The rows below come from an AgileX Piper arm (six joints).
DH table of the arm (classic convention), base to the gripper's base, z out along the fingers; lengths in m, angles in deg. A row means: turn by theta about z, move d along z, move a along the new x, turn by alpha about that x. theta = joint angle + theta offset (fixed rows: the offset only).
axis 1: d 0.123  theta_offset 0  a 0  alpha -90
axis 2: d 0  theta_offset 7.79  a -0.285  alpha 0
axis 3: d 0  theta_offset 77.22  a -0.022  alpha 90
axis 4: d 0.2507  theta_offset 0  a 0  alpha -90
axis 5: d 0  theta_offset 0  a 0  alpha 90
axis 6: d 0.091  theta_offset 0  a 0  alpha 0
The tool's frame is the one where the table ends.
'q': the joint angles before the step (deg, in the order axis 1, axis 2, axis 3, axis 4, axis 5, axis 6). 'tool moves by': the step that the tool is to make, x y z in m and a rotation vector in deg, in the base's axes. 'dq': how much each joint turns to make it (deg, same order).
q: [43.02 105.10 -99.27 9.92 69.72 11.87]
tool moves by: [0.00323 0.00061 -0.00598 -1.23 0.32 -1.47]
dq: [0.00 0.83 0.00 -1.21 0.00 1.61]
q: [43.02 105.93 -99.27 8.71 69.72 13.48]
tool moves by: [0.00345 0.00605 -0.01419 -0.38 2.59 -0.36]
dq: [0.00 2.08 0.01 1.39 0.01 0.32]
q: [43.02 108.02 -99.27 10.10 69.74 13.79]
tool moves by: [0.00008 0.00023 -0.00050 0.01 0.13 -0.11]
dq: [0.00 0.07 0.01 0.06 -0.01 0.11]
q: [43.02 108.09 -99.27 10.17 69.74 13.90]
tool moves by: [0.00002 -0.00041 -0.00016 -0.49 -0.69 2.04]
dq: [0.00 0.00 0.00 -0.24 0.17 -2.11]
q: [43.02 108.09 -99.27 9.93 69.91 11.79]
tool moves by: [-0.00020 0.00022 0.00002 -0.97 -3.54 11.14]
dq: [0.00 0.00 0.01 0.19 -0.01 -11.79]
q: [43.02 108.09 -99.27 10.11 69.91 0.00]
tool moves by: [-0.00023 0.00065 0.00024 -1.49 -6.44 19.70]
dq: [0.00 0.00 -0.01 0.43 -0.17 -20.92]
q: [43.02 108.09 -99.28 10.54 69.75 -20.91]
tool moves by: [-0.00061 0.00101 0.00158 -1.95 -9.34 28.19]
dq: [0.00 0.00 -0.29 0.77 0.12 -29.96]
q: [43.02 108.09 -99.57 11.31 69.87 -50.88]
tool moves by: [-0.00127 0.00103 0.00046 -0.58 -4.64 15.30]
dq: [0.00 0.00 -0.05 1.08 0.20 -16.32]
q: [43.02 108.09 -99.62 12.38 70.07 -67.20]
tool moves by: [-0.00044 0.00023 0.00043 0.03 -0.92 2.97]
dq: [0.00 -0.05 0.00 0.30 0.00 -3.19]
